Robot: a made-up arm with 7 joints.
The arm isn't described. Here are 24 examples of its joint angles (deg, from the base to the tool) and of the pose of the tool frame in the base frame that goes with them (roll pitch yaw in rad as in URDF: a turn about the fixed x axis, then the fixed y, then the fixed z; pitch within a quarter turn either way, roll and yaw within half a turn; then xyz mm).
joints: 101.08 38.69 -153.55 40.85 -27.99 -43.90 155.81
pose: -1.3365 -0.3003 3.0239 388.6 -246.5 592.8
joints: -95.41 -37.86 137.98 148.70 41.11 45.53 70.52
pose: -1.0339 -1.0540 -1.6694 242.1 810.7 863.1
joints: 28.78 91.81 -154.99 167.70 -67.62 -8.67 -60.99
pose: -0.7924 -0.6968 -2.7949 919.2 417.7 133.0
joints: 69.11 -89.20 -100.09 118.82 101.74 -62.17 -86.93
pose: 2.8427 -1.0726 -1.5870 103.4 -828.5 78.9
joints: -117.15 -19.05 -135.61 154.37 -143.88 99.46 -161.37
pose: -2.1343 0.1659 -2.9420 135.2 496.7 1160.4
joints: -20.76 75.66 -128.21 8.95 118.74 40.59 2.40
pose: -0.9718 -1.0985 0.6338 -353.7 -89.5 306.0
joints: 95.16 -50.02 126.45 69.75 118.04 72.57 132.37
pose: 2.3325 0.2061 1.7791 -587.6 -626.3 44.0
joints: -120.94 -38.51 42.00 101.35 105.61 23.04 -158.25
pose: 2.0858 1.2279 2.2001 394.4 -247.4 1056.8
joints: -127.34 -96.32 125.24 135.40 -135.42 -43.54 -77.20
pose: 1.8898 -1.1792 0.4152 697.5 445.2 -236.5
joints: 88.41 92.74 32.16 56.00 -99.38 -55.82 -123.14
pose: 2.2196 0.8648 0.2838 -489.9 176.4 -179.1
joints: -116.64 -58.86 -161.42 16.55 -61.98 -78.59 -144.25
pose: 2.3020 0.5453 -0.5882 -127.0 213.5 -76.0
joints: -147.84 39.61 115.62 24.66 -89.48 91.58 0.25
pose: 2.8497 0.0663 1.4496 458.4 -255.5 251.1
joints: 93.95 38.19 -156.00 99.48 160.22 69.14 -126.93
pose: 0.5076 1.2833 2.5921 284.5 -113.3 1123.1
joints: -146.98 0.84 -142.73 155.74 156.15 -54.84 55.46
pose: -3.0761 0.8408 -1.7324 91.2 189.0 1146.9
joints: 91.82 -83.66 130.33 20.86 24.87 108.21 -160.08
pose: -1.0947 -0.4173 -2.8104 -293.3 153.9 -151.6
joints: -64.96 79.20 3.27 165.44 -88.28 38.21 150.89
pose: -0.4137 -0.8283 1.1346 566.8 -887.8 284.8
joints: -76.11 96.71 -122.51 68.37 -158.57 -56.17 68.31
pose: -2.7967 0.3828 -0.3166 -446.9 -363.5 477.3
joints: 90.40 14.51 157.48 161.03 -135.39 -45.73 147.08
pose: 0.3196 0.6029 0.8878 -56.2 -10.0 1162.0
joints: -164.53 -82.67 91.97 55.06 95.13 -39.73 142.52
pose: -1.7760 0.3035 1.8804 364.2 -603.1 264.2
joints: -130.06 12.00 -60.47 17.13 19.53 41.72 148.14
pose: 1.7521 -0.6733 1.7805 -394.7 29.7 -47.8
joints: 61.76 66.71 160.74 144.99 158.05 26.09 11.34
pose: 0.4587 0.5397 -3.0832 233.0 716.1 923.5
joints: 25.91 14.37 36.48 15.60 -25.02 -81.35 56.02
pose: -0.4274 -0.7496 -1.8360 32.5 426.7 58.7
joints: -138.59 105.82 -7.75 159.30 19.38 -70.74 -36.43
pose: 0.5316 0.5466 -0.4312 -656.9 -618.2 -88.6
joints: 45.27 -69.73 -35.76 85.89 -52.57 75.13 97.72
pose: -1.6503 -1.1035 -2.7053 80.8 -376.7 928.4
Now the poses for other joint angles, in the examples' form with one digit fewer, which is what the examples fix.
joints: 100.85 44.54 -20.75 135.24 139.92 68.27 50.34
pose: -1.747 0.288 0.273 -141 929 619
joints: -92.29 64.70 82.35 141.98 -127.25 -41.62 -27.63
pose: 2.359 1.302 2.914 361 -768 683
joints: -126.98 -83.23 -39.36 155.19 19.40 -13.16 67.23
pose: -3.052 0.831 -1.475 596 818 456
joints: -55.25 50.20 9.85 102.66 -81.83 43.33 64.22
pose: 1.601 -0.189 0.769 681 -610 128
